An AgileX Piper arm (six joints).
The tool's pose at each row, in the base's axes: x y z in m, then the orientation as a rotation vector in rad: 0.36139, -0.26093, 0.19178, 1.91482, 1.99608, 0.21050; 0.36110, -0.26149, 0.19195, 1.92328, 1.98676, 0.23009; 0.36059, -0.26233, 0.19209, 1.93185, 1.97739, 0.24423; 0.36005, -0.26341, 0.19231, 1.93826, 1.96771, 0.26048; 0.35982, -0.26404, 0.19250, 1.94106, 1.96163, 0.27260; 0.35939, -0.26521, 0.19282, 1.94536, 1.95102, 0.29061; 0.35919, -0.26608, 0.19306, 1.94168, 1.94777, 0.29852; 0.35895, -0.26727, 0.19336, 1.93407, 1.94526, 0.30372; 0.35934, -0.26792, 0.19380, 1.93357, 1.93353, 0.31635; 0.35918, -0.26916, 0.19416, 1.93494, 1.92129, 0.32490; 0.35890, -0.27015, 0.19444, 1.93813, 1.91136, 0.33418; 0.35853, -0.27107, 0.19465, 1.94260, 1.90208, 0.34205; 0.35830, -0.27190, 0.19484, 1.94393, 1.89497, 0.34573; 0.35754, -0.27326, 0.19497, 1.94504, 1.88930, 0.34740; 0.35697, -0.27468, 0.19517, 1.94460, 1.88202, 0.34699; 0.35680, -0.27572, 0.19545, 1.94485, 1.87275, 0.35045
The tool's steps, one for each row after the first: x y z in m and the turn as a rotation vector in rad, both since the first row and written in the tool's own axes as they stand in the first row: -0.00058, -0.00025, -0.00018, -0.00879, 0.00822, 0.01131; -0.00142, -0.00073, -0.00037, -0.01498, 0.01364, 0.02197; -0.00252, -0.00123, -0.00062, -0.02338, 0.01929, 0.03189; -0.00317, -0.00142, -0.00079, -0.03013, 0.02345, 0.03773; -0.00437, -0.00179, -0.00107, -0.04079, 0.02888, 0.04719; -0.00526, -0.00195, -0.00124, -0.04788, 0.02998, 0.04772; -0.00648, -0.00215, -0.00143, -0.05562, 0.02854, 0.04543; -0.00720, -0.00167, -0.00160, -0.06709, 0.02872, 0.05212; -0.00847, -0.00178, -0.00182, -0.07596, 0.02714, 0.05952; -0.00949, -0.00201, -0.00203, -0.08297, 0.02799, 0.06700; -0.01043, -0.00234, -0.00223, -0.08830, 0.02894, 0.07469; -0.01128, -0.00254, -0.00237, -0.09255, 0.02757, 0.07915; -0.01263, -0.00330, -0.00257, -0.09537, 0.02580, 0.08256; -0.01406, -0.00386, -0.00276, -0.09894, 0.02137, 0.08560; -0.01513, -0.00399, -0.00293, -0.10473, 0.01831, 0.09046
